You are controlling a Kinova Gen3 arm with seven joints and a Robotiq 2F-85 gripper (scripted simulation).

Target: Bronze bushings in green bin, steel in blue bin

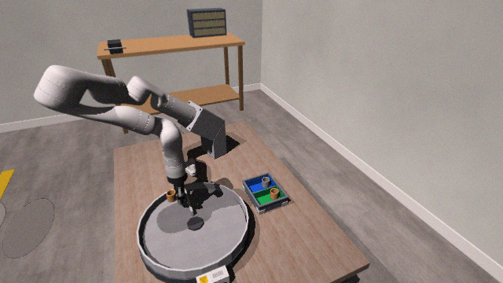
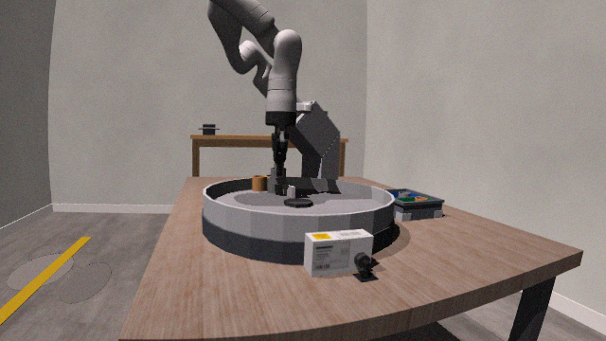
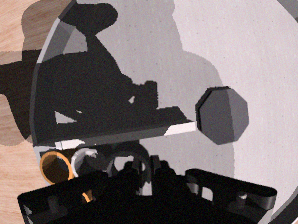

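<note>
Now: hand 5 cm short of the tray, 37 cm to the right of it and 9 cm above it. Also, from my hand: turntable: 9 cm ahead, 2 cm to the left, 7 cm below.
</note>
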